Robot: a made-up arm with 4 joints.
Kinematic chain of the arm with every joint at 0, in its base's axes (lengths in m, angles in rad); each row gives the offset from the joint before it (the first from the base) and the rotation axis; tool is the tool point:
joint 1: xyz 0 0 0.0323 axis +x
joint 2: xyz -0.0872 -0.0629 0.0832 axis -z
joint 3: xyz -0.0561 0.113 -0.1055 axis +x
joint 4: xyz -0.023 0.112 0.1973 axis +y
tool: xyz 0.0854 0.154 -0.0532
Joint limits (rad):
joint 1: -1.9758..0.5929
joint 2: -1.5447..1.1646
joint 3: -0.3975..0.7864
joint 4: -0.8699..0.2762
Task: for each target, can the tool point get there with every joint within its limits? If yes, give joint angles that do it. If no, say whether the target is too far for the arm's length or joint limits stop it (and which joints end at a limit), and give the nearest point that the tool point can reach.
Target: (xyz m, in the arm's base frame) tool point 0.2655 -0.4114 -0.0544
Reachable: no: joint limits stop it (at a limit: joint 1, joint 3, joint 4) | nearest point 0.2200 -0.0908 -0.1491 | short by 0.337 m
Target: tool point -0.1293 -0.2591 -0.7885
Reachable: no: too far | nearest point -0.1076 -0.0728 -0.3538 | short by 0.473 m
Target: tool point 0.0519 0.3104 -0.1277
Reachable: yes | joints -0.8186 0.2895 -0.2124 -0.5863
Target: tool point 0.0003 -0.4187 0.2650
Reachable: no: joint limits stop it (at a limit: joint 1, joint 2, joint 3, joint 4) | nearest point 0.0474 -0.2020 0.2907 | short by 0.223 m
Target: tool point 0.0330 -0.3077 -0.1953
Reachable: no: joint limits stop it (at a limit: joint 1, joint 3, joint 4) | nearest point 0.0314 -0.1392 -0.2620 | short by 0.181 m
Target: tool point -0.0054 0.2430 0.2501
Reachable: yes | joints 0.2636 0.2103 0.0988 0.0043
